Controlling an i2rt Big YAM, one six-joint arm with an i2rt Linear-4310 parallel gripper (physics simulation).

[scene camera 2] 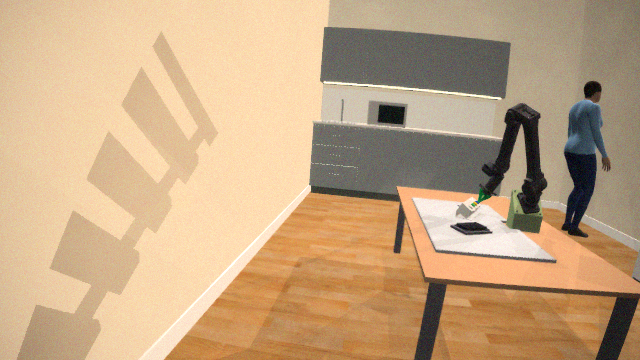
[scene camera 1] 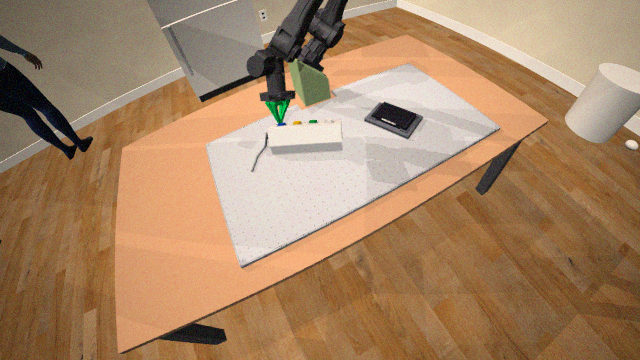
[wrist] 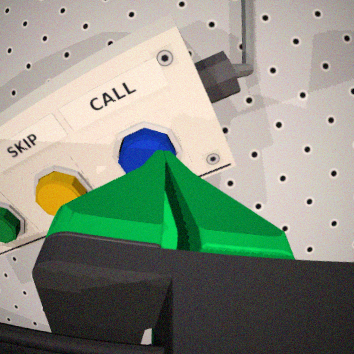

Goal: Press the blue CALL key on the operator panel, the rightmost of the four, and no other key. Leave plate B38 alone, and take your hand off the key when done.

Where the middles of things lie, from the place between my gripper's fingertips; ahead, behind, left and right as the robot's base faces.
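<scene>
There's the blue key (wrist: pixel 138 146), and it's 10 mm ahead of my hand. The yellow key (wrist: pixel 55 188) is 40 mm ahead of my hand and 40 mm to the left of it. Going by their middles, the blue key is the nearest to my hand of the things named here.
</scene>
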